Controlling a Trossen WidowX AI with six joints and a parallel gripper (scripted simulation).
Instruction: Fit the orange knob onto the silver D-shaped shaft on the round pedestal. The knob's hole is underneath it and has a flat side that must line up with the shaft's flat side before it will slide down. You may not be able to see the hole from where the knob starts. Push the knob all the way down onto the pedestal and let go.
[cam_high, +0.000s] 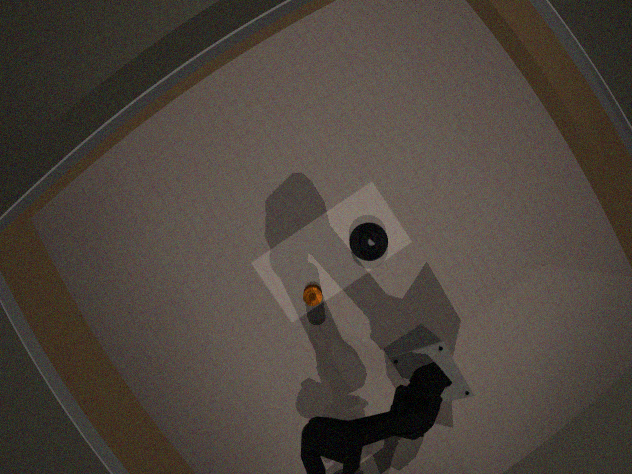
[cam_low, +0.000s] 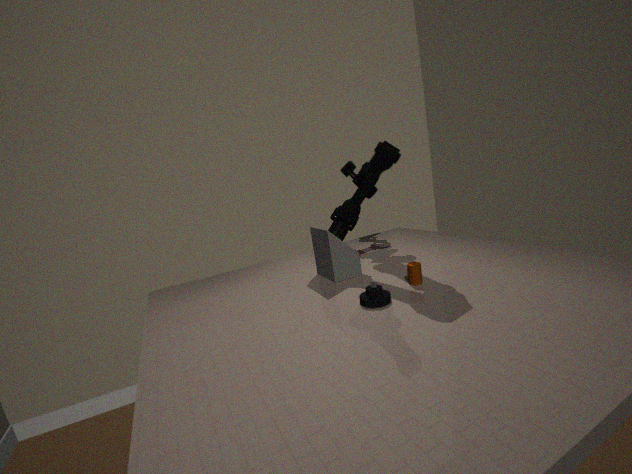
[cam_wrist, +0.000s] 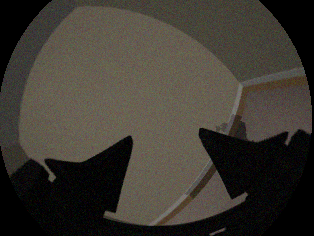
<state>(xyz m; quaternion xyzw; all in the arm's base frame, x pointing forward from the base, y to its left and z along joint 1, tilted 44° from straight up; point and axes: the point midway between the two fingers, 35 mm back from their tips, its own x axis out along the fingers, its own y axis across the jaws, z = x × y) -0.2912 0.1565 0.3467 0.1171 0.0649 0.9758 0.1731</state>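
Now: gripper tip 59 cm short of the orange knob, 28 cm to the left of it and 26 cm above it. Also, from my gripper tip: black round pedestal (60 cm ahead, 45 cm to the right, 28 cm below).
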